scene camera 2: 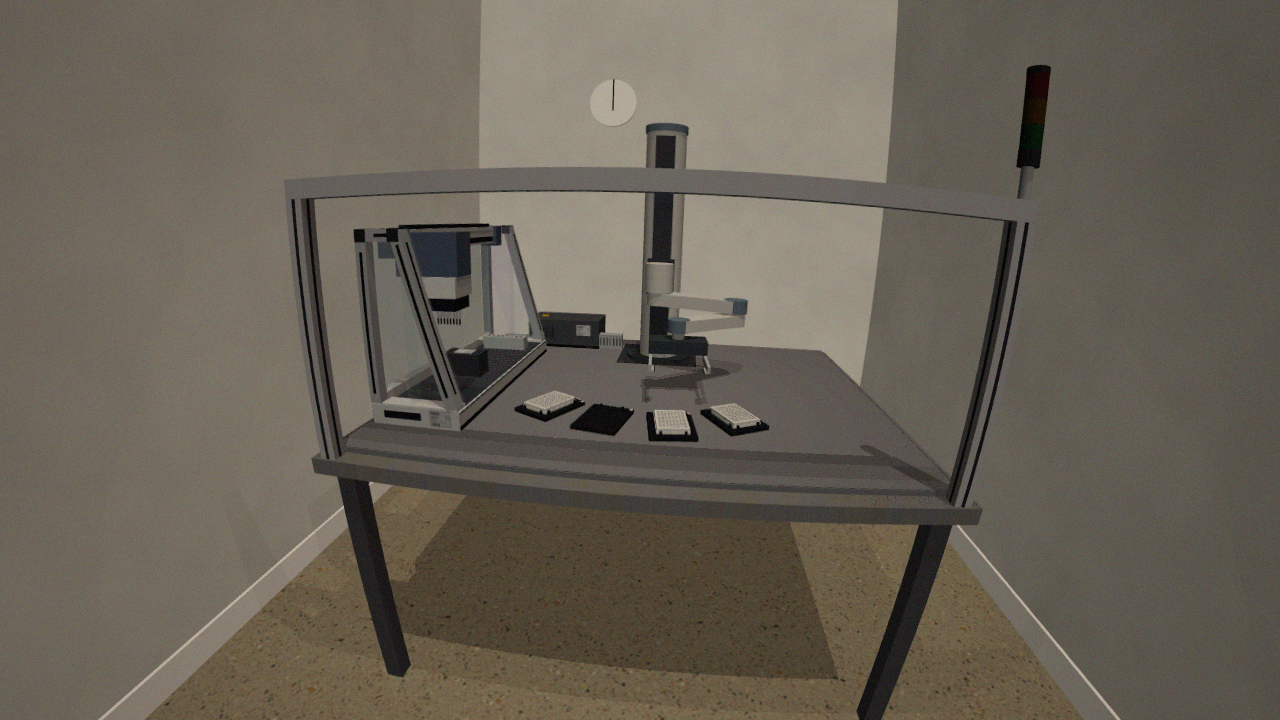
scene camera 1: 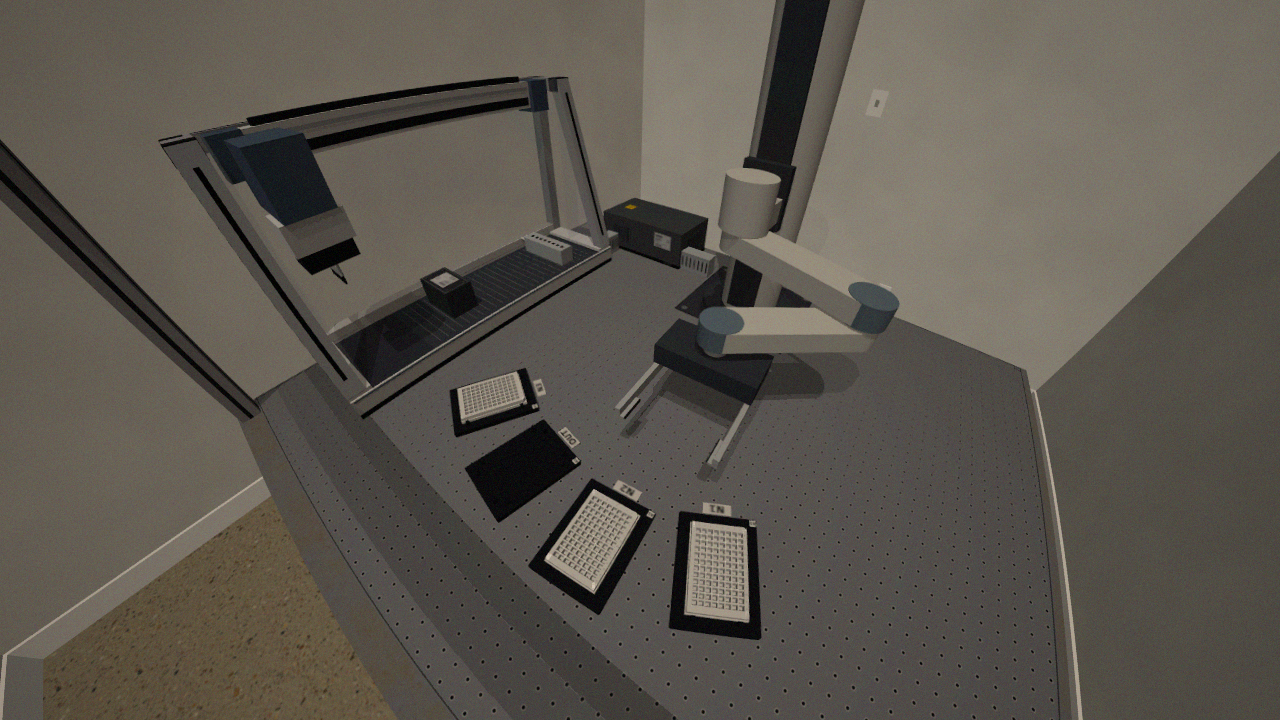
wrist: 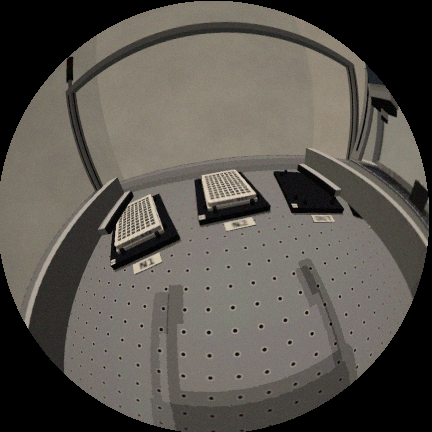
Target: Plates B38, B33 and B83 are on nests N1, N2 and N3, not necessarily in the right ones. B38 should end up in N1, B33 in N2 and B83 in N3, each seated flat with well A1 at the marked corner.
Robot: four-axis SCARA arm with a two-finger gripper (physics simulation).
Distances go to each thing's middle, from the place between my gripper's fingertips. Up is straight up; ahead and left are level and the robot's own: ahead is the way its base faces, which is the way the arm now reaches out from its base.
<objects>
My hand is 15 cm short of the plate B83 (scene camera 1: 586, 550), 10 cm above it and 1 cm to the left of it. Also, from my hand: plate B38 (scene camera 1: 717, 587): 16 cm to the left, 10 cm below, 8 cm ahead; then nest N1 (scene camera 1: 752, 630): 16 cm to the left, 11 cm below, 8 cm ahead; then nest N2 (scene camera 1: 596, 603): 15 cm ahead, 11 cm below, 1 cm to the right.
</objects>
